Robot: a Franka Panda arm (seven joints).
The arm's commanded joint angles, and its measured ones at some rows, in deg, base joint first. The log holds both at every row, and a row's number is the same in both.
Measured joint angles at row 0: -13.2 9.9 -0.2 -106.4 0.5 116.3 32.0
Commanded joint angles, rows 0 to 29: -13.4 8.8 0.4 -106.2 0.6 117.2 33.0; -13.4 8.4 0.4 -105.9 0.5 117.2 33.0; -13.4 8.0 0.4 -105.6 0.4 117.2 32.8; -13.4 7.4 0.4 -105.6 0.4 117.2 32.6; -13.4 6.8 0.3 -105.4 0.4 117.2 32.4; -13.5 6.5 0.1 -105.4 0.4 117.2 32.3; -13.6 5.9 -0.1 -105.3 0.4 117.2 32.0; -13.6 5.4 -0.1 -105.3 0.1 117.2 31.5; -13.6 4.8 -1.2 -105.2 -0.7 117.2 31.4; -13.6 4.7 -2.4 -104.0 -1.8 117.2 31.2; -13.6 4.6 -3.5 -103.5 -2.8 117.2 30.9; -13.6 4.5 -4.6 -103.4 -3.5 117.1 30.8; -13.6 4.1 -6.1 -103.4 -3.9 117.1 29.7; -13.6 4.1 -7.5 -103.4 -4.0 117.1 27.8; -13.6 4.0 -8.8 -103.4 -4.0 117.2 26.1; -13.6 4.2 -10.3 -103.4 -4.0 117.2 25.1; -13.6 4.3 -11.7 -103.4 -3.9 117.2 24.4; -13.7 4.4 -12.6 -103.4 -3.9 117.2 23.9; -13.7 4.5 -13.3 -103.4 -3.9 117.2 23.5; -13.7 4.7 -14.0 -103.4 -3.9 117.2 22.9; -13.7 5.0 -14.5 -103.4 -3.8 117.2 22.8; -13.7 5.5 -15.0 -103.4 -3.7 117.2 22.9; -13.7 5.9 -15.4 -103.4 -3.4 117.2 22.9; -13.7 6.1 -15.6 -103.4 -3.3 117.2 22.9; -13.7 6.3 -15.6 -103.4 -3.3 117.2 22.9; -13.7 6.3 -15.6 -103.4 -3.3 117.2 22.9; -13.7 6.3 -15.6 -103.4 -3.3 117.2 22.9; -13.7 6.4 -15.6 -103.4 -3.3 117.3 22.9; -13.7 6.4 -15.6 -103.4 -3.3 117.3 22.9; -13.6 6.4 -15.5 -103.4 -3.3 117.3 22.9
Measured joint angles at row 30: -13.8 6.6 -15.5 -103.4 -3.1 116.4 23.4
